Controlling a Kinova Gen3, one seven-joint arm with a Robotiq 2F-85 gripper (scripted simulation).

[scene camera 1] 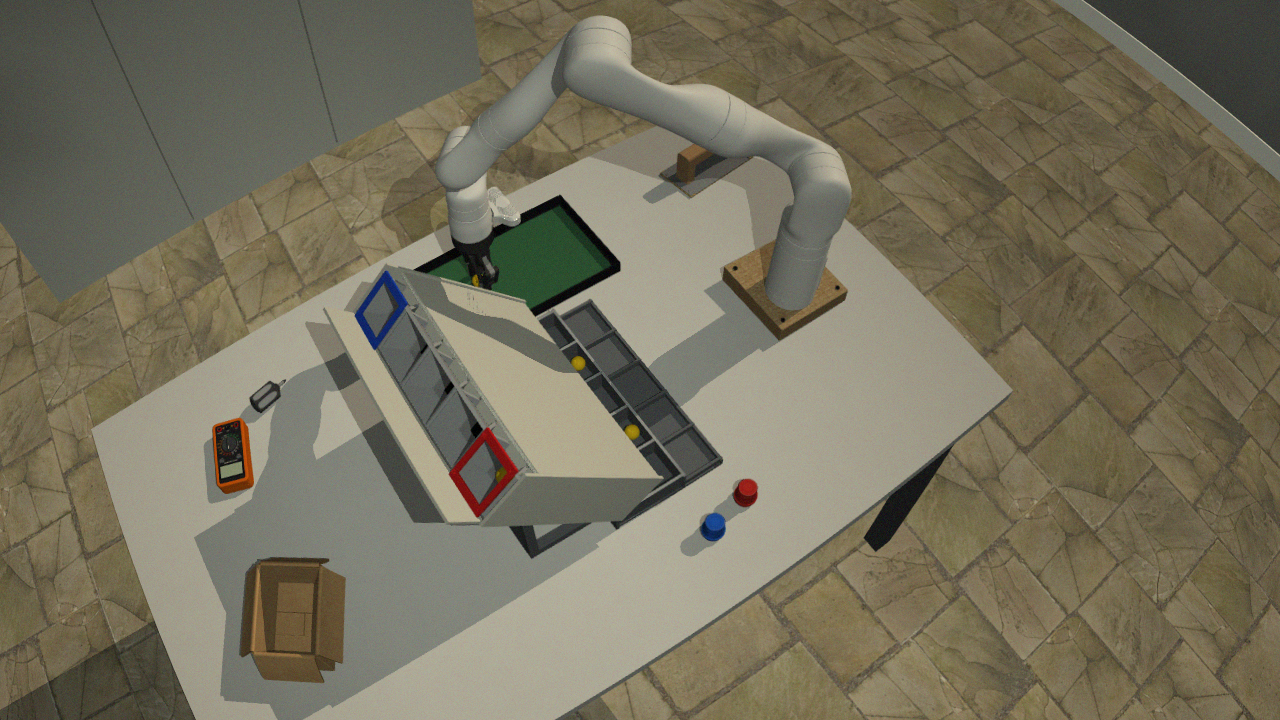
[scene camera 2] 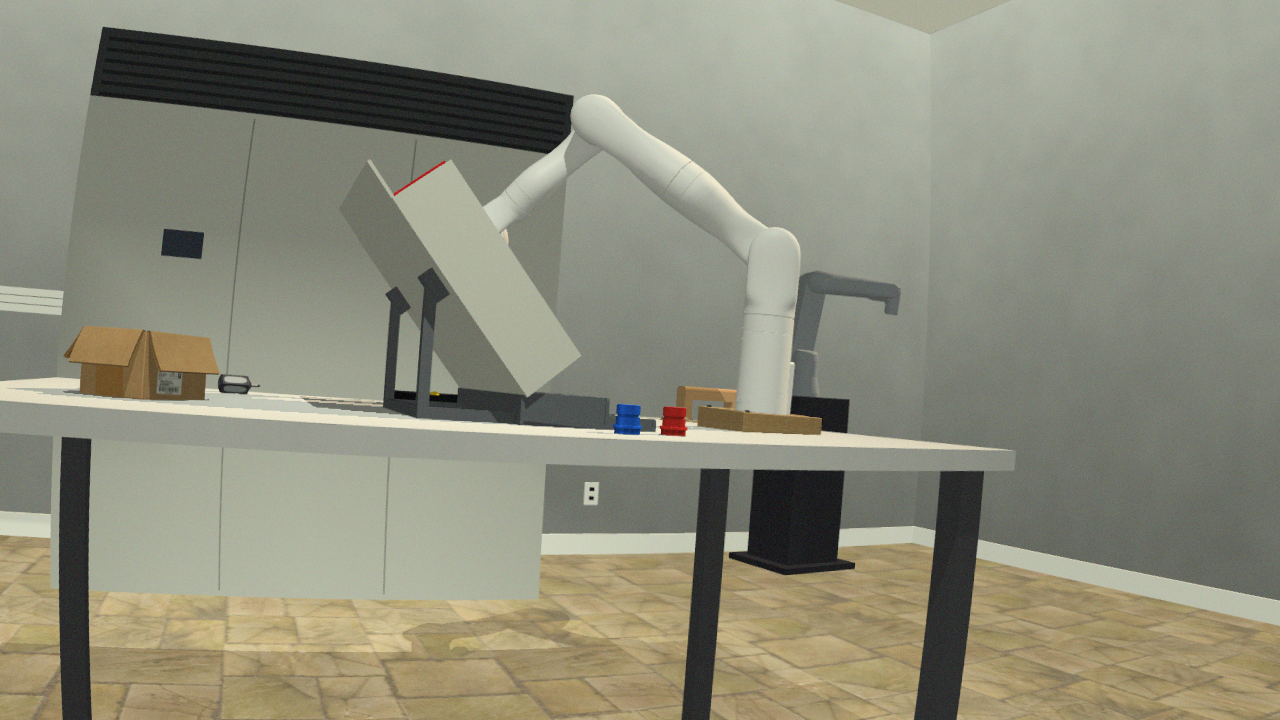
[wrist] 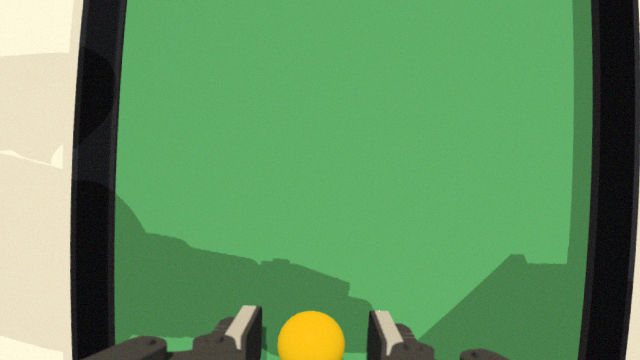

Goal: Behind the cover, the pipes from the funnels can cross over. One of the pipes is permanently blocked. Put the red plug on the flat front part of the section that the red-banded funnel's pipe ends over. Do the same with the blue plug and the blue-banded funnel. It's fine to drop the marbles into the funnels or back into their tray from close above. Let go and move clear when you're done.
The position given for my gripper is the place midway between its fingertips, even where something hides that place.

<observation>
In view: my gripper [scene camera 1: 480,282], a green marble tray [scene camera 1: 552,254], a cardboard box [scene camera 1: 281,603] and a beige cover [scene camera 1: 555,421].
The green marble tray is seen too in the wrist view [wrist: 466,173]. The cardboard box also shows in scene camera 2 [scene camera 2: 105,353]. My gripper is seen too in the wrist view [wrist: 314,333]. The wrist view does not show the cardboard box: it is out of frame.
</observation>
